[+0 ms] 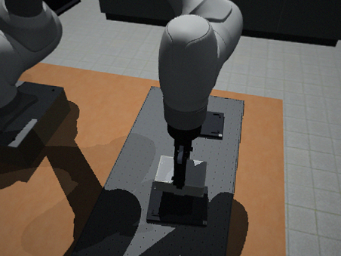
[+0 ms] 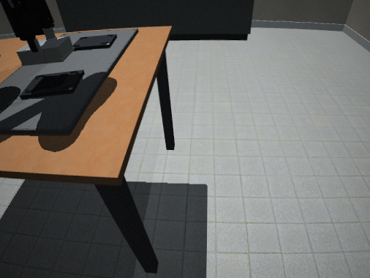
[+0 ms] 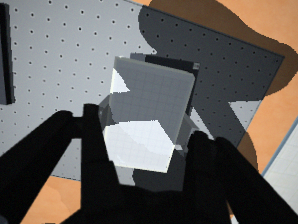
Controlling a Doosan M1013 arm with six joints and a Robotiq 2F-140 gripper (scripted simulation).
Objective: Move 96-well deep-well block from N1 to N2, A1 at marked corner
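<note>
Now: the plate nest 3 cm to the right of my hand and 10 cm below it. From my hand the other things lie so: deep-well block 1 cm below.
</note>
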